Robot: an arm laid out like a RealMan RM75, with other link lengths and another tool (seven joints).
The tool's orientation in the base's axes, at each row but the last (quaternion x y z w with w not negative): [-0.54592, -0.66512, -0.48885, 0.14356]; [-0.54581, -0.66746, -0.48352, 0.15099]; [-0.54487, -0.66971, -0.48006, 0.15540]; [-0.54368, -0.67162, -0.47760, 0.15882]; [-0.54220, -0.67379, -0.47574, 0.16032]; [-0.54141, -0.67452, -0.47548, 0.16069]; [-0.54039, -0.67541, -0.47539, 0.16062]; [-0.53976, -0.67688, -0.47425, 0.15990]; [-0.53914, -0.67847, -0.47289, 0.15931]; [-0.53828, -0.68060, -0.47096, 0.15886]
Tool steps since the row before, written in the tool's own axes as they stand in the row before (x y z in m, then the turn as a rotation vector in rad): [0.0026, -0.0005, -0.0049, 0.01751, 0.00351, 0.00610]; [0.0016, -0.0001, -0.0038, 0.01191, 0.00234, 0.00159]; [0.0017, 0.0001, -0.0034, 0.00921, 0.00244, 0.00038]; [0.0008, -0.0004, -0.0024, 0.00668, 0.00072, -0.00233]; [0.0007, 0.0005, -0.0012, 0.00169, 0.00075, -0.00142]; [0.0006, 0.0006, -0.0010, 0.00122, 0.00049, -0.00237]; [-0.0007, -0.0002, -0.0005, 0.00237, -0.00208, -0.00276]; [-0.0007, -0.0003, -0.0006, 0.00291, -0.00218, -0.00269]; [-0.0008, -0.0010, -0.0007, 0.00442, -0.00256, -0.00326]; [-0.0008, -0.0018, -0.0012, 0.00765, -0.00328, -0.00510]
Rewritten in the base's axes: [-0.0031, -0.0024, 0.0040, -0.00122, 0.01492, 0.01149]; [-0.0019, -0.0021, 0.0030, -0.00171, 0.00808, 0.00904]; [-0.0016, -0.0018, 0.0030, -0.00103, 0.00552, 0.00770]; [-0.0014, -0.0015, 0.0016, -0.00247, 0.00193, 0.00638]; [-0.0002, -0.0006, 0.0013, -0.00037, -0.00021, 0.00229]; [0.0000, -0.0005, 0.0012, -0.00072, -0.00125, 0.00230]; [-0.0001, -0.0008, -0.0004, -0.00352, -0.00081, 0.00213]; [-0.0002, -0.0009, -0.0004, -0.00378, -0.00044, 0.00244]; [-0.0008, -0.0010, -0.0007, -0.00484, -0.00001, 0.00364]; [-0.0016, -0.0014, -0.0008, -0.00721, 0.00039, 0.00657]
